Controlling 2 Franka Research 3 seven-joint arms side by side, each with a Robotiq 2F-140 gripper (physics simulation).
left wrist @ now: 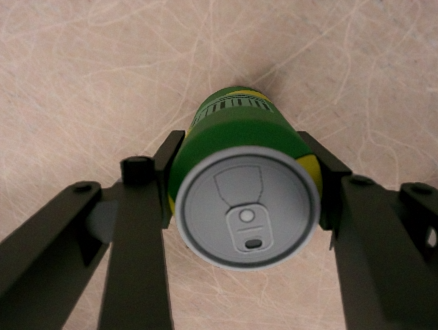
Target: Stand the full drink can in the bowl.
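Observation:
A green and yellow drink can [245, 130] is in the middle of the left wrist view, with its grey lid and pull tab facing the camera. My left gripper [238, 151] is shut on the can, one black finger on each side of it. The can's lower end points away from the camera; whether it touches the surface below cannot be told. The bowl does not show in this view. My right gripper is not in view.
A pinkish-beige surface with pale, scratch-like lines [100, 100] lies below and around the can. A small dark shape shows at the right edge, partly behind the finger linkage.

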